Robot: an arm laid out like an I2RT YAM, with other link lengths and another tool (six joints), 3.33 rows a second.
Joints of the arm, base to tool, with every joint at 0 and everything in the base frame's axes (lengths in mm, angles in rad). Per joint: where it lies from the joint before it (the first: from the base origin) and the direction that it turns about. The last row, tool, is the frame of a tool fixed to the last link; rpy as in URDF.
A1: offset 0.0 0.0 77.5 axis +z
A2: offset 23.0 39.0 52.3 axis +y
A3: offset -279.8 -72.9 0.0 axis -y
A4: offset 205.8 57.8 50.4 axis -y
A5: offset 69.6 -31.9 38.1 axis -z
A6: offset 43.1 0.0 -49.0 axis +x
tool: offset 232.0 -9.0 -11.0 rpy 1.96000 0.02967 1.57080
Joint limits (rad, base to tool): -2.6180..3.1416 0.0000..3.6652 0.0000..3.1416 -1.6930..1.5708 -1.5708..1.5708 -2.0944..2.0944
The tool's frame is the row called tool.
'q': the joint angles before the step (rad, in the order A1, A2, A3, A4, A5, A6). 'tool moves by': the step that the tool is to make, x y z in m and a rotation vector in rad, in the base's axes. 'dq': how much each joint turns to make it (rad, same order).
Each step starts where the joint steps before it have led.
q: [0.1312, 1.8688, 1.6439, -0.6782, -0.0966, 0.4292]
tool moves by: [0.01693, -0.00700, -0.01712, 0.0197, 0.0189, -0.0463]
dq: [-0.0184, 0.0739, 0.0370, 0.0240, -0.0001, 0.0356]
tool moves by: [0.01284, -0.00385, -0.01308, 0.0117, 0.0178, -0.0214]
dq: [-0.0131, 0.0649, 0.0497, 0.0002, -0.0058, 0.0148]
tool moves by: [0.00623, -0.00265, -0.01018, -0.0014, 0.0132, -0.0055]
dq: [-0.0061, 0.0392, 0.0255, 0.0004, -0.0003, -0.0006]
